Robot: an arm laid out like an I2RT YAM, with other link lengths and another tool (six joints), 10 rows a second.
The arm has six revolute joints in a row. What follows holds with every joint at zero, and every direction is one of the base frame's. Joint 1 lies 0.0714 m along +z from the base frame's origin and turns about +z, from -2.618 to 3.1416 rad. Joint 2 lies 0.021 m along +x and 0.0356 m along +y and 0.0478 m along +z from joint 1 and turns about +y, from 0 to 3.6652 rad. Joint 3 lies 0.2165 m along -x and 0.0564 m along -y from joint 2 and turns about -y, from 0 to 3.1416 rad. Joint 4 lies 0.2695 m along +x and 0.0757 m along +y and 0.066 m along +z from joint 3 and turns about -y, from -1.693 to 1.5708 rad. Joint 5 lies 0.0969 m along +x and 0.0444 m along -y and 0.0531 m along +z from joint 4 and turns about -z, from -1.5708 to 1.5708 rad. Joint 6 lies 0.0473 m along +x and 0.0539 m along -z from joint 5 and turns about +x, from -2.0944 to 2.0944 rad. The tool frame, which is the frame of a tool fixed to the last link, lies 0.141 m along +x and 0.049 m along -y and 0.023 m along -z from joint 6; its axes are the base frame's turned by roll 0.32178, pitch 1.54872 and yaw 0.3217 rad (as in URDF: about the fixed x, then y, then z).
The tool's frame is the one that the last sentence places.
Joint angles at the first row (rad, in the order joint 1, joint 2, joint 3, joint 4, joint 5, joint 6):
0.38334 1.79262 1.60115 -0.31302 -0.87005 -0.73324
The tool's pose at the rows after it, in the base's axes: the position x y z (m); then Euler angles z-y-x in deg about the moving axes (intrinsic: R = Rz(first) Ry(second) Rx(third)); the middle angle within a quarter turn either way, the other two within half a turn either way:
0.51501, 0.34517, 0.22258, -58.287, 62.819, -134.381
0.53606, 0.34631, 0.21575, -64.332, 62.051, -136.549
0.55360, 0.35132, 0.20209, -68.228, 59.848, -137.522
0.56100, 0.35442, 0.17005, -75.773, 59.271, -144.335
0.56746, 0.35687, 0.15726, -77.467, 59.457, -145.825
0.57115, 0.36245, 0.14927, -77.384, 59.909, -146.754
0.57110, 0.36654, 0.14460, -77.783, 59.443, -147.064
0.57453, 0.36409, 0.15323, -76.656, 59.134, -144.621
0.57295, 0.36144, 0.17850, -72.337, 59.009, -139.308
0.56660, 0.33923, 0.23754, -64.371, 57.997, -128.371
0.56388, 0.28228, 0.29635, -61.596, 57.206, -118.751
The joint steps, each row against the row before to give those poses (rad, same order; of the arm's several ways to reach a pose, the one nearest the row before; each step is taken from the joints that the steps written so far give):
0.03545 0.11052 0.10902 0.01070 0.09058 0.00910
0.01072 0.07087 0.07808 0.00014 0.07983 0.03527
0.01832 0.07828 0.07365 -0.00449 0.08105 0.00012
0.00930 0.07062 0.03413 -0.01241 0.03414 0.02147
0.00000 0.04298 0.02290 0.01379 0.00295 0.01074
0.00000 0.04294 0.03682 0.00003 -0.01818 0.00001
0.00922 0.01390 0.00927 0.00001 0.01359 -0.00001
-0.00001 -0.01061 0.00003 0.00918 0.01995 0.00001
-0.00001 -0.04898 -0.01829 0.01073 0.00930 -0.00922
-0.02277 -0.14092 -0.06566 0.00913 0.01217 -0.02594
-0.07342 -0.17796 -0.10133 0.01390 0.02150 -0.00013

